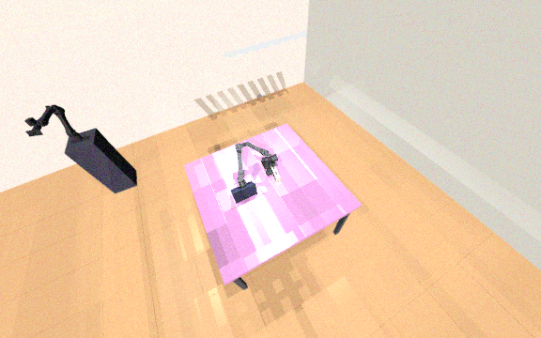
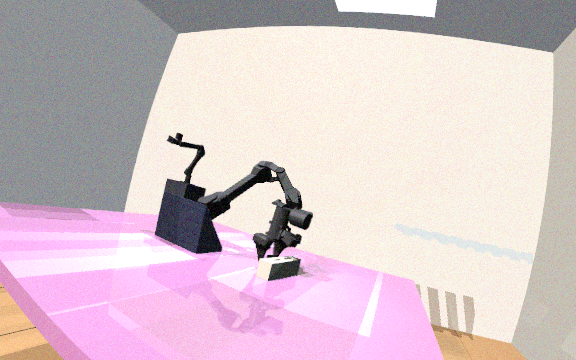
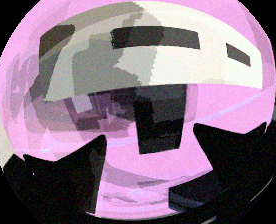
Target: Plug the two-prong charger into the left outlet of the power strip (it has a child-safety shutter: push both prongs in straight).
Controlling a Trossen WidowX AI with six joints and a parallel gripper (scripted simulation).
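Now: the two-prong charger 40 mm ahead of my gripper tip, 10 mm to the right of it and 10 mm above it.
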